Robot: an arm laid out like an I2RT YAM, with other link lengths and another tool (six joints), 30 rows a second.
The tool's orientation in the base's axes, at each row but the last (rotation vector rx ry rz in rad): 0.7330 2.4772 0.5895; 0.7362 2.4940 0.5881; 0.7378 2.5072 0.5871; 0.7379 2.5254 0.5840; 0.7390 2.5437 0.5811; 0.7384 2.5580 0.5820; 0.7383 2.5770 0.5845; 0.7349 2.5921 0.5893; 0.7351 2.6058 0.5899
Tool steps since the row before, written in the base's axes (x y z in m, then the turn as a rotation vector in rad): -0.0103 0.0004 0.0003 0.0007 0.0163 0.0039; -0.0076 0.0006 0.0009 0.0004 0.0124 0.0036; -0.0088 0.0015 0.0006 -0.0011 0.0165 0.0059; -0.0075 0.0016 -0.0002 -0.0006 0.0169 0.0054; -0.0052 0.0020 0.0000 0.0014 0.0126 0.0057; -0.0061 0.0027 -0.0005 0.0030 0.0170 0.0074; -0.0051 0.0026 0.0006 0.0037 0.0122 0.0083; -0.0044 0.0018 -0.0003 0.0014 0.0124 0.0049; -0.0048 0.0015 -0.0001 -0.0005 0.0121 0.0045
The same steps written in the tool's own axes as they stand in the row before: 0.0077 -0.0035 -0.0059 0.0079 0.0147 0.0016; 0.0057 -0.0020 -0.0047 0.0059 0.0115 0.0006; 0.0073 -0.0020 -0.0048 0.0087 0.0152 -0.0009; 0.0067 -0.0018 -0.0033 0.0087 0.0155 -0.0002; 0.0051 -0.0005 -0.0021 0.0046 0.0131 -0.0006; 0.0064 -0.0006 -0.0018 0.0054 0.0180 0.0000; 0.0053 0.0002 -0.0022 0.0019 0.0150 -0.0018; 0.0046 -0.0005 -0.0013 0.0047 0.0126 0.0001; 0.0047 -0.0008 -0.0016 0.0061 0.0114 -0.0005
